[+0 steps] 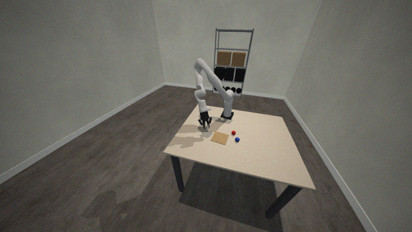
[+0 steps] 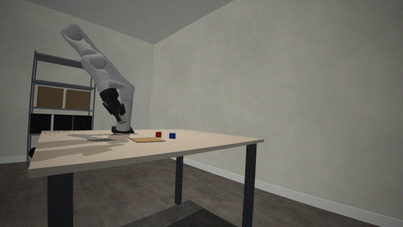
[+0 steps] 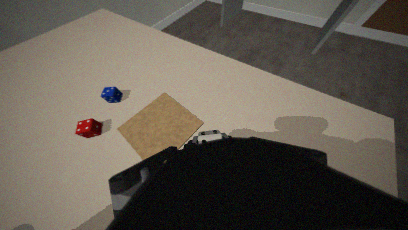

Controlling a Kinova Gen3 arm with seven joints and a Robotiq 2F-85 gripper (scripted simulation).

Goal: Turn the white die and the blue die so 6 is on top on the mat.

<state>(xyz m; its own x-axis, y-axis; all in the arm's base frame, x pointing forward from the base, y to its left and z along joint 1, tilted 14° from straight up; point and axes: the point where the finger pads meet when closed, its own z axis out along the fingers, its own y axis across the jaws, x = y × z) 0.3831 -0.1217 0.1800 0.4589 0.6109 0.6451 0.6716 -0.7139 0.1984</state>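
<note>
Right now my hand is 130 mm to the right of the tan mat, 100 mm above it and 10 mm past it. The rest, counted from my hand: white die 10 mm below; then blue die 290 mm to the left, 90 mm below, 30 mm behind; then red die 250 mm to the left, 110 mm behind, 90 mm below.
</note>
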